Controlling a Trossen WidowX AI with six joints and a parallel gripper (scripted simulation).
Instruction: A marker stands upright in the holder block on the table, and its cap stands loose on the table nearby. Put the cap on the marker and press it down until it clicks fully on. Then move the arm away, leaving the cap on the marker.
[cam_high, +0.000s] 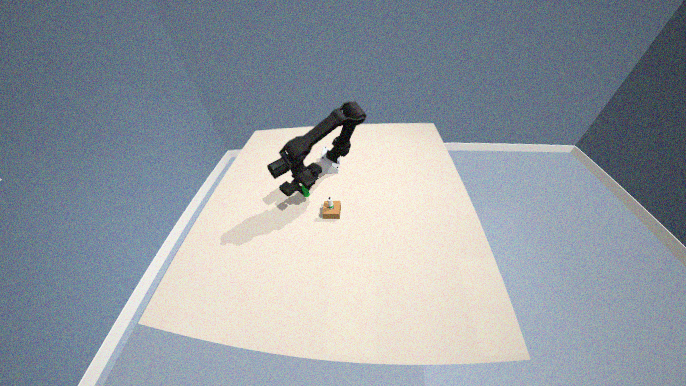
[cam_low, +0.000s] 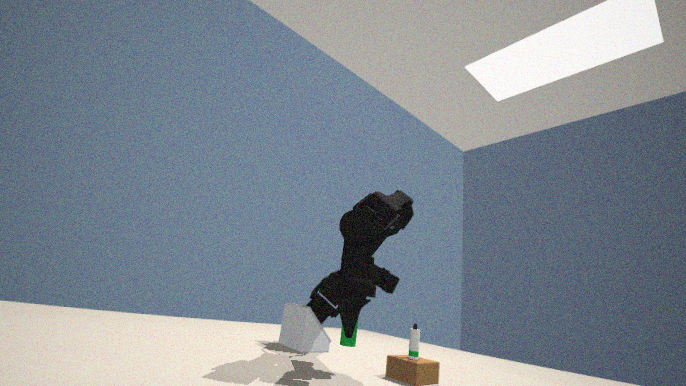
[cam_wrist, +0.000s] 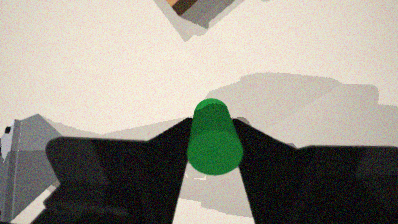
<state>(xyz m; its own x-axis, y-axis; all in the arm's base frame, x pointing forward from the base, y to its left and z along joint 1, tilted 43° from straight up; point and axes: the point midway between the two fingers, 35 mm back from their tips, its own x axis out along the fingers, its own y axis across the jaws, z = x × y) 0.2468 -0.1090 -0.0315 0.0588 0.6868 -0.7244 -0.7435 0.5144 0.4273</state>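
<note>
My gripper tip is 110 mm to the right of the brown holder block, 70 mm short of it and 50 mm above it. Also, from my gripper tip: green cap: 10 mm above.
</note>
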